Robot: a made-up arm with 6 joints. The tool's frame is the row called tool.
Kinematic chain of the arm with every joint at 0, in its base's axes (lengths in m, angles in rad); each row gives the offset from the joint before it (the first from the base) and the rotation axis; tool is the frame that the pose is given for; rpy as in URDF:
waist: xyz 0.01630 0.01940 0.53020 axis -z
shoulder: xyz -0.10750 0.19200 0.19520 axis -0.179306 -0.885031 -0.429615
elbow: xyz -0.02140 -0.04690 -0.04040 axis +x
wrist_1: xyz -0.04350 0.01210 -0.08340 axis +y
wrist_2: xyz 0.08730 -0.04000 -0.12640 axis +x
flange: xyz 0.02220 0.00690 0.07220 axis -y
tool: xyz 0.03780 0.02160 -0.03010 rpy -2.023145 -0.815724 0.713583
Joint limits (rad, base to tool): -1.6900..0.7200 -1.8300..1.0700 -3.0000..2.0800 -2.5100..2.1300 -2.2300..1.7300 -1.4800..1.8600
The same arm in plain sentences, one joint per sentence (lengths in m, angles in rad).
The arm has six revolute joints in a row. What follows holds with every joint at zero, and every direction is one of the base frame's. The first joint is mounted 0.0163 m along +x and 0.0194 m along +y and 0.5302 m along +z from the base frame's origin and rotates about -z, from -1.69 to 0.72 rad. The second joint is mounted 0.1075 m along -x and 0.192 m along +y and 0.1952 m along +z from the first joint and rotates about the direction (-0.179306, -0.885031, -0.429615), from -1.83 to 1.07 rad. The third joint is mounted 0.0214 m along -x and 0.0469 m along -y and 0.0404 m along -z from the second joint and rotates about +x, from -3 to 2.08 rad. The fourth joint is mounted 0.0435 m along -x and 0.0121 m along +y and 0.0834 m along -z from the third joint and rotates about +y, from -2.51 to 2.13 rad. The fifth joint is mounted 0.0873 m along +x and 0.04 m along -y and 0.1264 m along -z from the fourth joint and rotates about +x, from -2.23 to 1.73 rad. The sixth joint is mounted 0.0222 m along +x and 0.0069 m along +y and 0.0722 m along +z from the fifth joint and rotates about -y, from -1.48 to 1.86 rad. The tool frame, which is the frame that the pose is given for, is mounted 0.0378 m along +x and 0.0216 m along +y and 0.0301 m along -z from the sixth joint; its axes are the base frame's turned by roll -2.0231, pitch -0.8157 and yaw 0.7136 rad (as in URDF: about the fixed x, then y, then z).
